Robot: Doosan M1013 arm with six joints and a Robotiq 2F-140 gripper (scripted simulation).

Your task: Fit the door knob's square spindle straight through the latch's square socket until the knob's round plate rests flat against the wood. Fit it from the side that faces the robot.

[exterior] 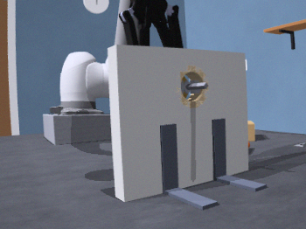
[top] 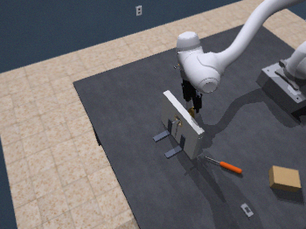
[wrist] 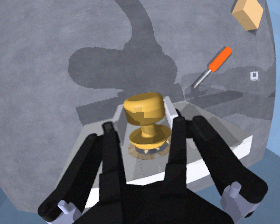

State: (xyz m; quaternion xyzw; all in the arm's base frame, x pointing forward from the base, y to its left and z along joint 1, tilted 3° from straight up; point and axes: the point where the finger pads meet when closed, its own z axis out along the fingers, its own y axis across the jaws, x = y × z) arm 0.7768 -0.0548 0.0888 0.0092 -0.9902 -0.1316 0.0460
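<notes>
Now: the white wooden panel 7 cm ahead of my hand, 1 cm to the left of it and 6 cm below it. From my hand the other things lie so: brass piece (28 cm behind, 48 cm to the right, 21 cm below); orange-handled screwdriver (3 cm behind, 26 cm to the left, 20 cm below); cardboard box (23 cm behind, 48 cm to the left, 18 cm below).
</notes>
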